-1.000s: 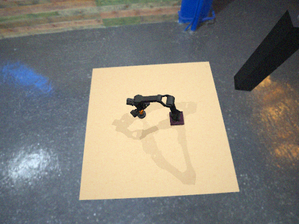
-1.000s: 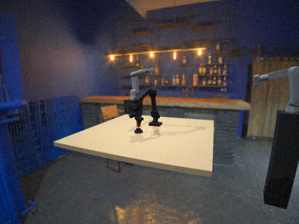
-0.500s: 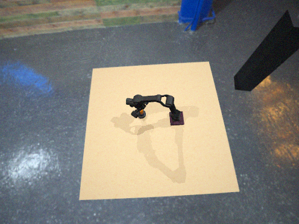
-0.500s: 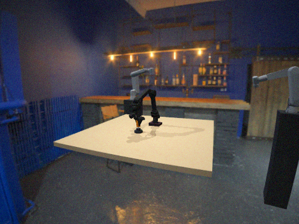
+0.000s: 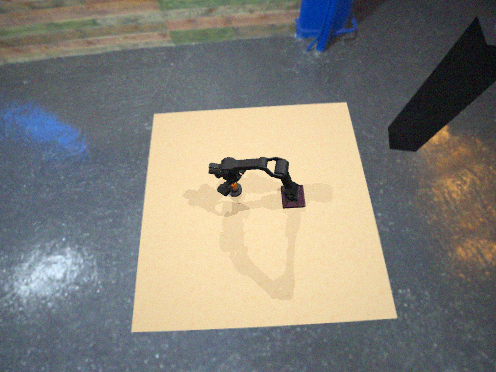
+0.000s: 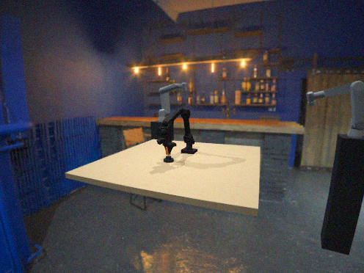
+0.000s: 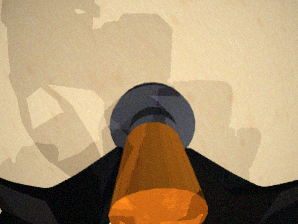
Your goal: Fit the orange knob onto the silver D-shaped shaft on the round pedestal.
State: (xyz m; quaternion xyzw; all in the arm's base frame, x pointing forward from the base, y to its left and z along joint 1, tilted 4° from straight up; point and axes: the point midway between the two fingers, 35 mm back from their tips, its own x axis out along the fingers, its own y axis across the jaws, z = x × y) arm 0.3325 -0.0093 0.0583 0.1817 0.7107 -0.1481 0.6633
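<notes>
The orange knob lies 4 cm above my gripper tip. The rest, counted from my gripper tip: round dark pedestal: 4 cm below.
</notes>
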